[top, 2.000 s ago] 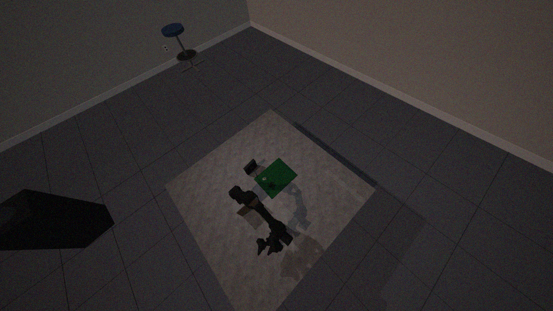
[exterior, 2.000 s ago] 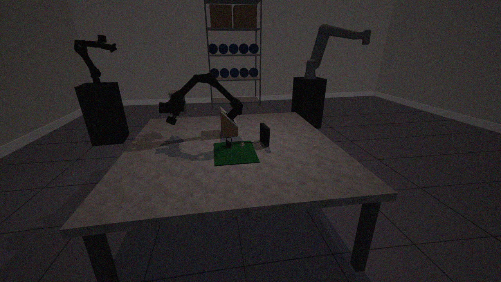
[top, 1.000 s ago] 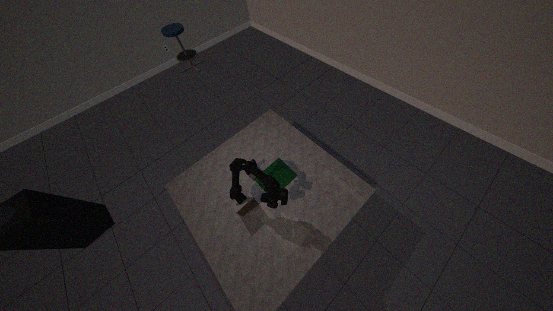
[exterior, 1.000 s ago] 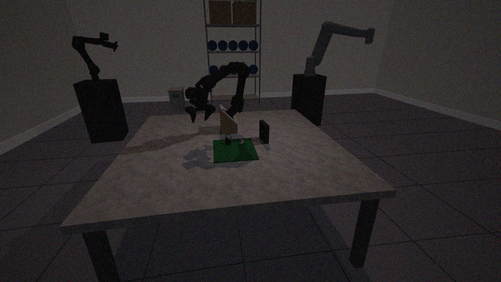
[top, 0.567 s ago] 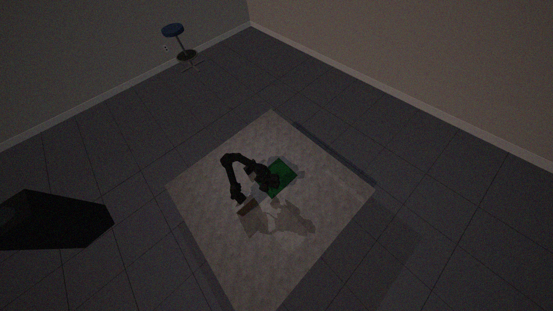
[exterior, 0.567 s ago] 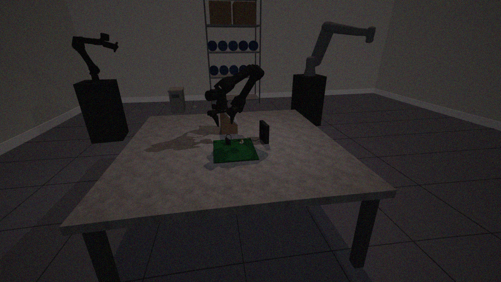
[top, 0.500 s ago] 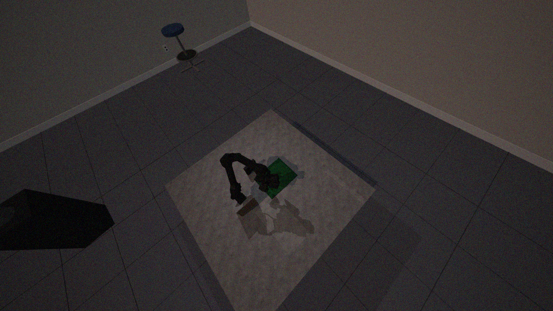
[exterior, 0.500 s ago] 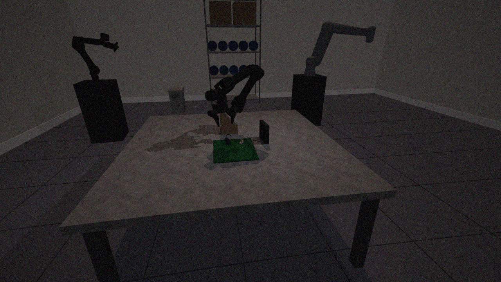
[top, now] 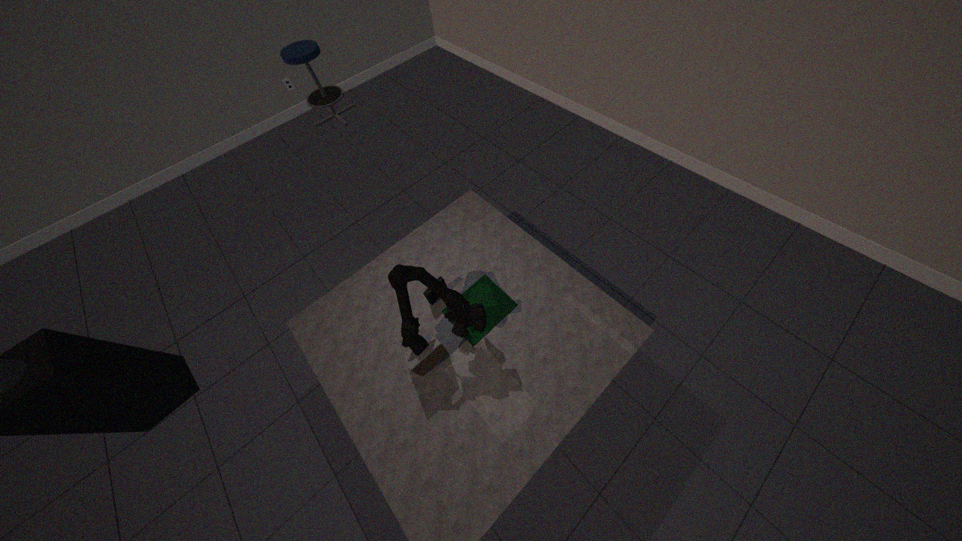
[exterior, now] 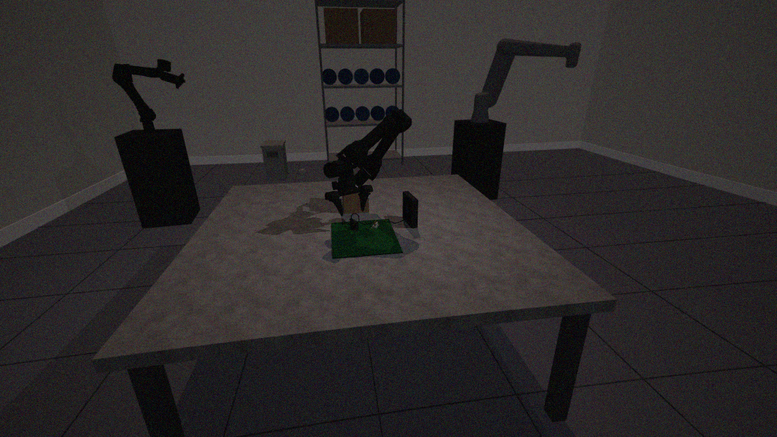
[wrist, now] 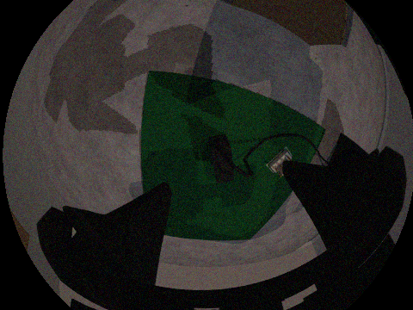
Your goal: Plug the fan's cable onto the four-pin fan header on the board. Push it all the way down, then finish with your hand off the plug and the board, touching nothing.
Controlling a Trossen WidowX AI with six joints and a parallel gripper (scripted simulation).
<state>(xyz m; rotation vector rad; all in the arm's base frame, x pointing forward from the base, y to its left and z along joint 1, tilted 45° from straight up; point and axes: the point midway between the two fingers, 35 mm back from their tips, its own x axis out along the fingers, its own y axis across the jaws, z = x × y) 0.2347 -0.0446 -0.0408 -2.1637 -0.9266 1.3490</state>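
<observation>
Right now my gripper tip is 40 mm above the dark plug and 10 mm short of it. From my gripper tip the other things lie so: green board 90 mm ahead, 80 mm below, 30 mm to the left; then black fan 230 mm to the left, 10 mm below.
</observation>
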